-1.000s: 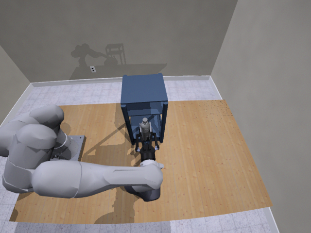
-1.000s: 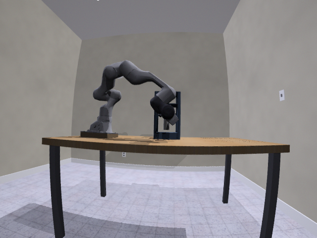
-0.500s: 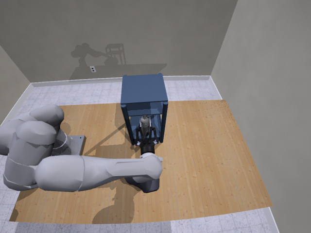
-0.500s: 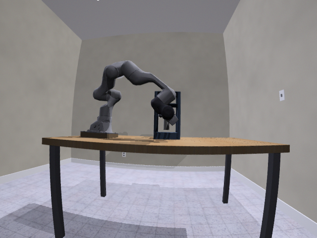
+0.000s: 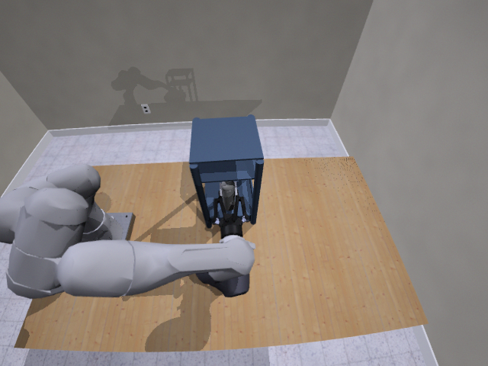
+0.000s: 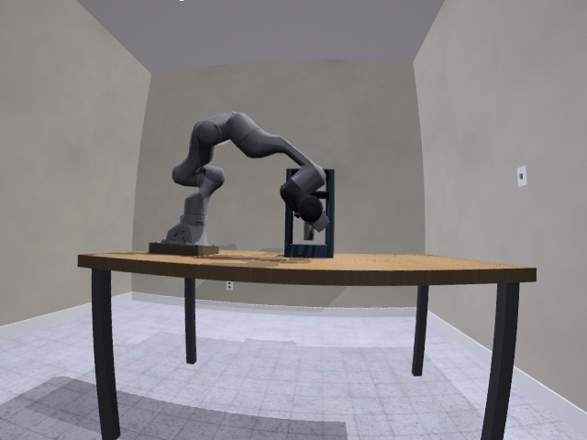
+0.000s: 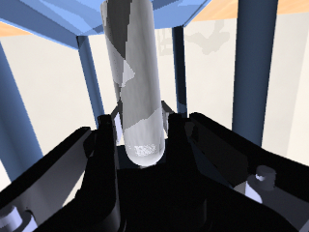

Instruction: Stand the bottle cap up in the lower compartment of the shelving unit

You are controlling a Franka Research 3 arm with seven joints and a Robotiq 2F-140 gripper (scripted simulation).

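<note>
The blue shelving unit lies 60 mm to the left of my hand and 10 mm above it.
</note>
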